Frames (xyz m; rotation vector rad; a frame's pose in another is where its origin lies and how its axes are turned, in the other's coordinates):
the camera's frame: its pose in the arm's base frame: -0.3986 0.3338 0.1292 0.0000 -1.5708 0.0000
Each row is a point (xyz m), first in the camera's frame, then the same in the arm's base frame.
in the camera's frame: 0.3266 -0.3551 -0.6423
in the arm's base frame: 0.2437 -0.0213 0.4558
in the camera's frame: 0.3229 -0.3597 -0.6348
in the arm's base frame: 0.2362 -0.0259 0.4521
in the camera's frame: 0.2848 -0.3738 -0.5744
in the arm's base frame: 0.1758 -0.0400 0.4140
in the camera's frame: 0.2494 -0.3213 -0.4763
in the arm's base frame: 0.0777 0.0125 0.3786
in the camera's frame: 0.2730 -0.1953 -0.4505
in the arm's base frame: 0.0519 0.1385 0.4022
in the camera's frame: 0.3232 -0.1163 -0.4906
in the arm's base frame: 0.0920 0.2175 0.4524
